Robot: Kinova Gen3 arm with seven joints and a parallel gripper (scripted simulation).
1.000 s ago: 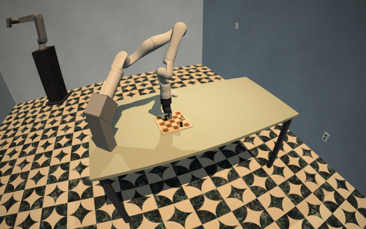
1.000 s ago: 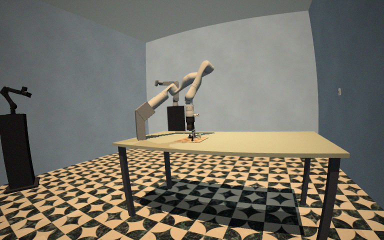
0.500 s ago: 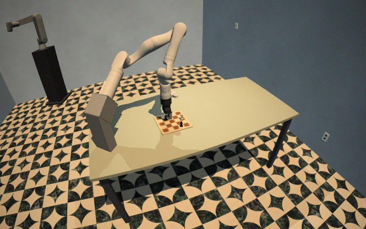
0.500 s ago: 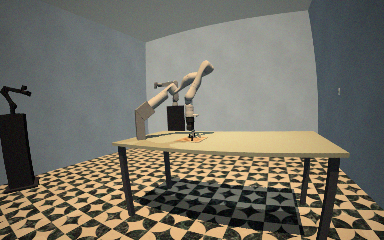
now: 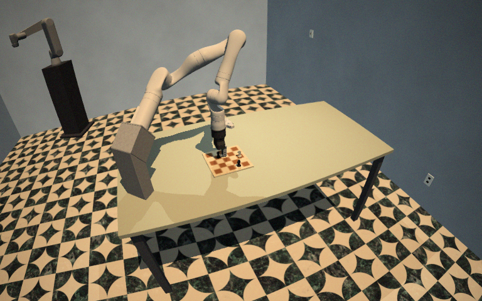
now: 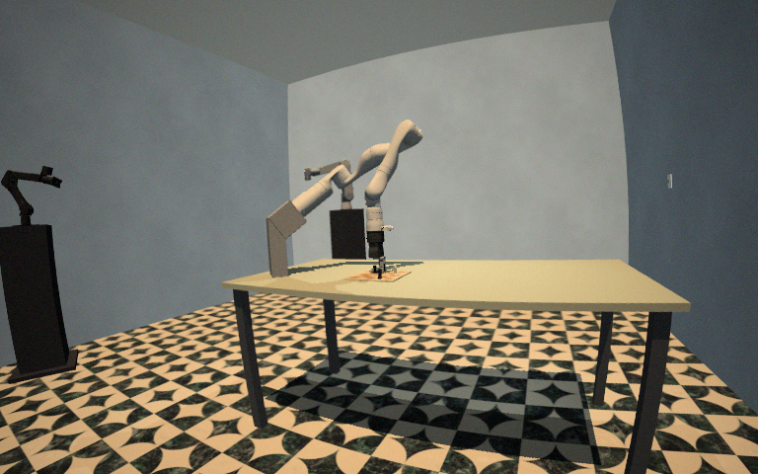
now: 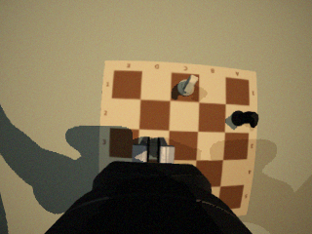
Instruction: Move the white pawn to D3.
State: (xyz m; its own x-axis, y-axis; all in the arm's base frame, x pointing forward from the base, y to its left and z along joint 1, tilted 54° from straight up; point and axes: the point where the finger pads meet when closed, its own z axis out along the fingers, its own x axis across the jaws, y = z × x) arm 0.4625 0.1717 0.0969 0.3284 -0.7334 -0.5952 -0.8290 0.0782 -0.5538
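Now: hand 10 mm above the white pawn. Also, from my hand: pale grey piece (80 mm ahead, 10 mm to the right, 10 mm below); chessboard (10 mm ahead, 40 mm to the right, 30 mm below).
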